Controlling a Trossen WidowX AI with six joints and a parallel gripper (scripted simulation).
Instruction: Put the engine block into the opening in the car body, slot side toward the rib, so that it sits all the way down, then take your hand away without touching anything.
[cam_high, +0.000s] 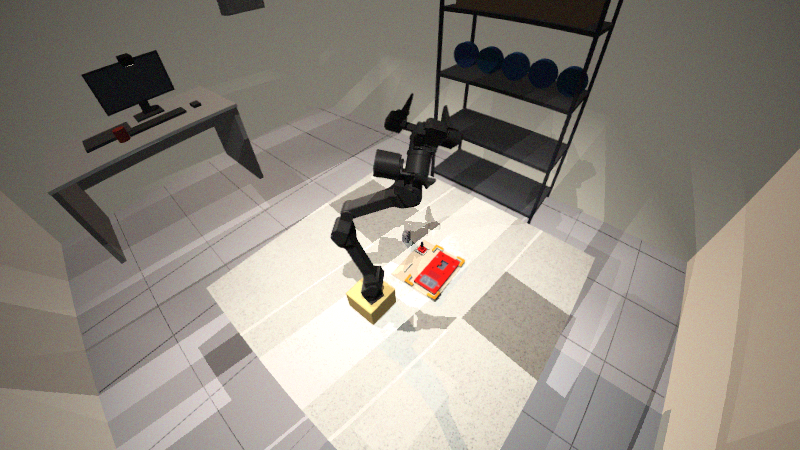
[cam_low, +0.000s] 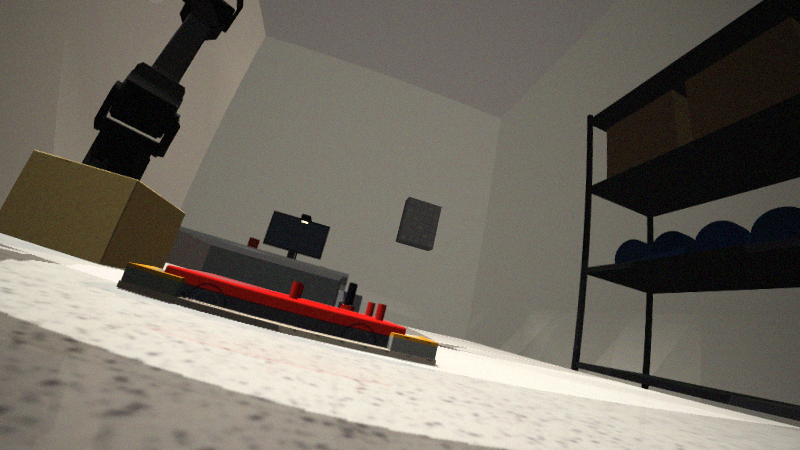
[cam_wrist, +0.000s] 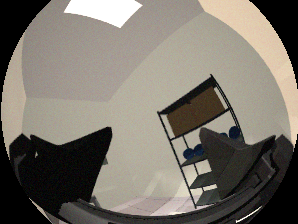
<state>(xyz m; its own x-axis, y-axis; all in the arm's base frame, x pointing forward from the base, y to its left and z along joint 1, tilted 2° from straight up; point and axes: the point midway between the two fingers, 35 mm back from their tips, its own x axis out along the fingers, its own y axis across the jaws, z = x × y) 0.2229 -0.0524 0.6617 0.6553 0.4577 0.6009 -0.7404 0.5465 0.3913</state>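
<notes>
The engine block lies 760 mm below my gripper tip, 200 mm to the left of it and 100 mm ahead of it.
</notes>
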